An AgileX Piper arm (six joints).
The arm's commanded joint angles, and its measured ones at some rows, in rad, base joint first. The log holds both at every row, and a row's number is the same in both.
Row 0, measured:
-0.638, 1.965, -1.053, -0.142, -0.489, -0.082
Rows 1 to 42, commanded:
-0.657, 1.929, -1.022, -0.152, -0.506, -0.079
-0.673, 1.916, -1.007, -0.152, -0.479, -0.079
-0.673, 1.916, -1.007, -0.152, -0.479, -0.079
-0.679, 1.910, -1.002, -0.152, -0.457, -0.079
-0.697, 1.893, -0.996, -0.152, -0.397, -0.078
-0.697, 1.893, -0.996, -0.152, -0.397, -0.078
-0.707, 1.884, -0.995, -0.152, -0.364, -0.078
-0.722, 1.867, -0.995, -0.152, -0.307, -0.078
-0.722, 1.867, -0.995, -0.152, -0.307, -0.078
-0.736, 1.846, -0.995, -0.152, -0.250, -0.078
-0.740, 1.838, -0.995, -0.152, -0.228, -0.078
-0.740, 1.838, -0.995, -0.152, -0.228, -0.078
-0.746, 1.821, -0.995, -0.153, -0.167, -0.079
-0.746, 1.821, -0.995, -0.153, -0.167, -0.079
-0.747, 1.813, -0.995, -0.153, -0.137, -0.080
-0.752, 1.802, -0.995, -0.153, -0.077, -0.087
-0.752, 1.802, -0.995, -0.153, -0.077, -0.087
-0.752, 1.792, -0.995, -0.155, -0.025, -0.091
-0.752, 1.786, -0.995, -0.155, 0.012, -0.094
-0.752, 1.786, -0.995, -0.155, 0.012, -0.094
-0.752, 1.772, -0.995, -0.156, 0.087, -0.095
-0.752, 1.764, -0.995, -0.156, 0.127, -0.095
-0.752, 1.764, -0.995, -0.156, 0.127, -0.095
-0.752, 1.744, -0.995, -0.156, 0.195, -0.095
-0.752, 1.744, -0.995, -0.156, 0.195, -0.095
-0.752, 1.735, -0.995, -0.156, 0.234, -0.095
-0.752, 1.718, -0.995, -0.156, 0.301, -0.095
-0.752, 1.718, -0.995, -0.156, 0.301, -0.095
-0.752, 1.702, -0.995, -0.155, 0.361, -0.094
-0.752, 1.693, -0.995, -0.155, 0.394, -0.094
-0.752, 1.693, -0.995, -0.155, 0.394, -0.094
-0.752, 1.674, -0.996, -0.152, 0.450, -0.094
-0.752, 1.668, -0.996, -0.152, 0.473, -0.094
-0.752, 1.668, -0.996, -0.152, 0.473, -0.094
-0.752, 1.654, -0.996, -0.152, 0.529, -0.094
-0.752, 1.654, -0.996, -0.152, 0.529, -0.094
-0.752, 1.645, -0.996, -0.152, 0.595, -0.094
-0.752, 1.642, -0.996, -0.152, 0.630, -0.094
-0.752, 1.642, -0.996, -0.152, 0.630, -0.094
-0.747, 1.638, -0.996, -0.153, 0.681, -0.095
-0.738, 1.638, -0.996, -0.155, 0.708, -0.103
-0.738, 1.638, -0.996, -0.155, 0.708, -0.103
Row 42, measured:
-0.747, 1.650, -0.997, -0.150, 0.630, -0.090
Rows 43 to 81, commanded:
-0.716, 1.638, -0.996, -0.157, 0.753, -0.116
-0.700, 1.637, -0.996, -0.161, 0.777, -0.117
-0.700, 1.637, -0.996, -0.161, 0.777, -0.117
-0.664, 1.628, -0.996, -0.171, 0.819, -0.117
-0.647, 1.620, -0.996, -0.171, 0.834, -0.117
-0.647, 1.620, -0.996, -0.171, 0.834, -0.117
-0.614, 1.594, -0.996, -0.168, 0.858, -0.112
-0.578, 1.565, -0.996, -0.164, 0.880, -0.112
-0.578, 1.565, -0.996, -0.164, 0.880, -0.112
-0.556, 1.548, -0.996, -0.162, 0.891, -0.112
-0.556, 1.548, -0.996, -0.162, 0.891, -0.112
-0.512, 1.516, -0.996, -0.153, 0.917, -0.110
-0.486, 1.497, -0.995, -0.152, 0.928, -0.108
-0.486, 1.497, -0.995, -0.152, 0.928, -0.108
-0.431, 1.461, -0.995, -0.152, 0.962, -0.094
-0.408, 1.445, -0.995, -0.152, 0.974, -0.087
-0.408, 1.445, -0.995, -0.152, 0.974, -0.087
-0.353, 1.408, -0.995, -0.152, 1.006, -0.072
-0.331, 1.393, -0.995, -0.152, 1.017, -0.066
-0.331, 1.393, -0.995, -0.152, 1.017, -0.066
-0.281, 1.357, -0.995, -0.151, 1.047, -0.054
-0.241, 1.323, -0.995, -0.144, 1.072, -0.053
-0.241, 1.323, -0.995, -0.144, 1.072, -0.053
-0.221, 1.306, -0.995, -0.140, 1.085, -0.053
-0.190, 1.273, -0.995, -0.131, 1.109, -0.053
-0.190, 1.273, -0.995, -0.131, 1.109, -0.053
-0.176, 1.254, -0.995, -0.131, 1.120, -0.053
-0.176, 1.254, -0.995, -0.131, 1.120, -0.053
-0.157, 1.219, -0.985, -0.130, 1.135, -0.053
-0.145, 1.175, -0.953, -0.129, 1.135, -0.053
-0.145, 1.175, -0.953, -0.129, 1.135, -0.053
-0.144, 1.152, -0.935, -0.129, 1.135, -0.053
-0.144, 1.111, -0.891, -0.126, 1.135, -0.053
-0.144, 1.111, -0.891, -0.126, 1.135, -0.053
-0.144, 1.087, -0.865, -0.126, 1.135, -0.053
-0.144, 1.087, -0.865, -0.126, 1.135, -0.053
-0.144, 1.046, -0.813, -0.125, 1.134, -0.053
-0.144, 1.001, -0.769, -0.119, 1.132, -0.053
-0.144, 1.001, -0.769, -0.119, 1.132, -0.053
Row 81, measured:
-0.146, 1.056, -0.826, -0.123, 1.130, -0.057
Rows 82 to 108, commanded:
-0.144, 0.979, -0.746, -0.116, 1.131, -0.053
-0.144, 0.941, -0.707, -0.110, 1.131, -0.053
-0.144, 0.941, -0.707, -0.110, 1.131, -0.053
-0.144, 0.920, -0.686, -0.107, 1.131, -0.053
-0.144, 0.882, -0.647, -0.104, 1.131, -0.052
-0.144, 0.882, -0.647, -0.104, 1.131, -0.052
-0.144, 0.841, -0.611, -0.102, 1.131, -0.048
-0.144, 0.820, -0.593, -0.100, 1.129, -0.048
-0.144, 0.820, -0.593, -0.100, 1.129, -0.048
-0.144, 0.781, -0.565, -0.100, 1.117, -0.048
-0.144, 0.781, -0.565, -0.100, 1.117, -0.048
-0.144, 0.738, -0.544, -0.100, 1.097, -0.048
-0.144, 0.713, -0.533, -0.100, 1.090, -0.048
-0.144, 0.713, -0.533, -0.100, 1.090, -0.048
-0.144, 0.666, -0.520, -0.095, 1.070, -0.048
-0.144, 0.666, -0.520, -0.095, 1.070, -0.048
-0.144, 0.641, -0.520, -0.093, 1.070, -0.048
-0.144, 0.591, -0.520, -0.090, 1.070, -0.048
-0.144, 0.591, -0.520, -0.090, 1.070, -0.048
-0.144, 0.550, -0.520, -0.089, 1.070, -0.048
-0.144, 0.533, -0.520, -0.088, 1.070, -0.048
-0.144, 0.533, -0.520, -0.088, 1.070, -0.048
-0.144, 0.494, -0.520, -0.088, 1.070, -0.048
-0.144, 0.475, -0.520, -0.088, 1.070, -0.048
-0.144, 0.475, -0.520, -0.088, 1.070, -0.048
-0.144, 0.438, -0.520, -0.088, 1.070, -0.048
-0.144, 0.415, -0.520, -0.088, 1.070, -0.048
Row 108, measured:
-0.146, 0.466, -0.525, -0.089, 1.082, -0.050
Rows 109 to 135, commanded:
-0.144, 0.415, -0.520, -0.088, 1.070, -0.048
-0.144, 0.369, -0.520, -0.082, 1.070, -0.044
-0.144, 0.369, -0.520, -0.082, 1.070, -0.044
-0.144, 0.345, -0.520, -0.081, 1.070, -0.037
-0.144, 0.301, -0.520, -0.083, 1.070, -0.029
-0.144, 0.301, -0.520, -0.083, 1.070, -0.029
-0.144, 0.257, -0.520, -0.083, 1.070, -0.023
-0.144, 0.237, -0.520, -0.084, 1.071, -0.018
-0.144, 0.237, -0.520, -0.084, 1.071, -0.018
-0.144, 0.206, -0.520, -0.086, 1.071, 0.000
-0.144, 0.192, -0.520, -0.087, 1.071, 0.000
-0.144, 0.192, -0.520, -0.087, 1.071, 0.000
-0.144, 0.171, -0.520, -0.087, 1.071, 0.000
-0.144, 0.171, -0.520, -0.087, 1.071, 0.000
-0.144, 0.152, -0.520, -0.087, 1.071, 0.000
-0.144, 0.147, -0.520, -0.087, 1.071, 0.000
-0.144, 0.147, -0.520, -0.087, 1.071, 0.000
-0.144, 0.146, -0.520, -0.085, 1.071, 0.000
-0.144, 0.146, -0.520, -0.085, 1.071, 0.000
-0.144, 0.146, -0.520, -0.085, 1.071, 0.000
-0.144, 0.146, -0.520, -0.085, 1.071, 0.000
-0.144, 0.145, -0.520, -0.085, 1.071, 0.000
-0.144, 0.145, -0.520, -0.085, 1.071, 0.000
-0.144, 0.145, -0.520, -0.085, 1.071, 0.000
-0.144, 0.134, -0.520, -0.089, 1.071, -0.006
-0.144, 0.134, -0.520, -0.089, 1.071, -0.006
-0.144, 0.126, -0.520, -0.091, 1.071, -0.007
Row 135, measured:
-0.146, 0.147, -0.524, -0.086, 1.082, 0.000
